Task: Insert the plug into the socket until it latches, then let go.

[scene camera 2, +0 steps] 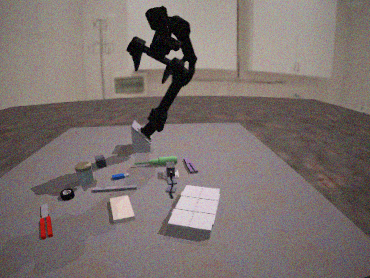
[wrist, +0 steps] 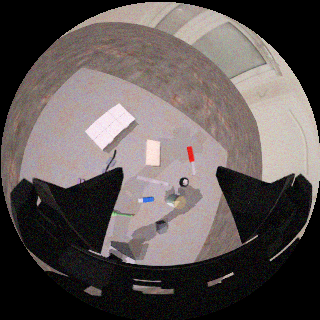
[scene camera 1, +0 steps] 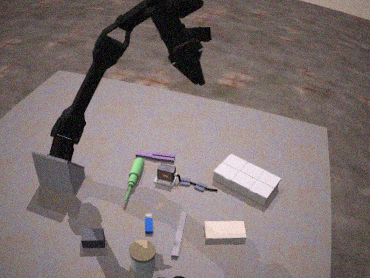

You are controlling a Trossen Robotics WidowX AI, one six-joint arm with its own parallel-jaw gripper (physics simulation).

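Note:
The socket, a small dark box with an orange-brown front on a pale base, stands mid-table. A black cord with grey blocks on it runs from the socket's side towards the white box. The plug cannot be told apart at its end, so whether it is seated is unclear. In the wrist view the socket does not show. My gripper is open and empty, high above the table and well away from socket and cord.
A white box, cream block, green screwdriver, purple piece, blue stick, grey bar, jar and red-handled tool lie around.

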